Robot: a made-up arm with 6 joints. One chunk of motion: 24 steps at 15 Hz.
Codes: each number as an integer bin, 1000 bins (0 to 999) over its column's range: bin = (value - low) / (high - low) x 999, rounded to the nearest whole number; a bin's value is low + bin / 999 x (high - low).
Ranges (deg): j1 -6..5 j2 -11..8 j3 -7..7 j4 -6..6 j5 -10..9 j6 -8..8
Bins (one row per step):
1: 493 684 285 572 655 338
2: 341 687 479 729 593 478
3: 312 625 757 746 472 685
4: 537 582 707 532 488 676
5: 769 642 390 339 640 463
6: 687 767 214 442 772 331
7: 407 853 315 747 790 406
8: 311 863 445 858 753 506
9: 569 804 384 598 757 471
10: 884 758 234 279 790 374
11: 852 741 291 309 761 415
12: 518 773 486 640 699 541
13: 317 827 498 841 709 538
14: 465 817 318 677 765 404
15: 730 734 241 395 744 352
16: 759 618 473 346 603 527
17: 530 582 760 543 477 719
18: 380 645 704 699 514 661
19: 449 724 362 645 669 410
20: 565 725 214 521 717 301
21: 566 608 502 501 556 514
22: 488 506 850 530 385 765
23: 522 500 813 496 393 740
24: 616 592 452 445 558 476
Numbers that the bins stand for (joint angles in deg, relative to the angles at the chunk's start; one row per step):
1: -0.57 2.01 -3.01 0.87 2.46 -2.59
2: -2.25 2.07 -0.29 2.76 1.28 -0.34
3: -2.56 0.89 3.61 2.96 -1.02 2.97
4: -0.09 0.07 2.91 0.39 -0.72 2.83
5: 2.47 1.21 -1.53 -1.93 2.17 -0.58
6: 1.56 3.59 -4.00 -0.69 4.68 -2.70
7: -1.52 5.22 -2.59 2.97 5.03 -1.50
8: -2.58 5.41 -0.76 4.31 4.32 0.10
9: 0.27 4.29 -1.62 1.18 4.40 -0.46
10: 3.73 3.42 -3.72 -2.65 5.03 -2.01
11: 3.38 3.09 -2.92 -2.29 4.47 -1.35
12: -0.30 3.70 -0.19 1.69 3.29 0.66
13: -2.51 4.73 -0.02 4.10 3.48 0.62
14: -0.88 4.54 -2.54 2.13 4.55 -1.53
15: 2.04 2.96 -3.62 -1.26 4.15 -2.36
16: 2.36 0.75 -0.37 -1.84 1.47 0.44
17: -0.16 0.07 3.65 0.52 -0.93 3.52
18: -1.82 1.27 2.87 2.40 -0.22 2.59
19: -1.06 2.77 -1.93 1.75 2.72 -1.43
20: 0.22 2.79 -4.00 0.26 3.64 -3.18
21: 0.23 0.56 0.04 0.02 0.57 0.23
22: -0.63 -1.38 4.91 0.37 -2.68 4.25
23: -0.25 -1.49 4.39 -0.04 -2.53 3.85
24: 0.78 0.26 -0.67 -0.65 0.61 -0.38

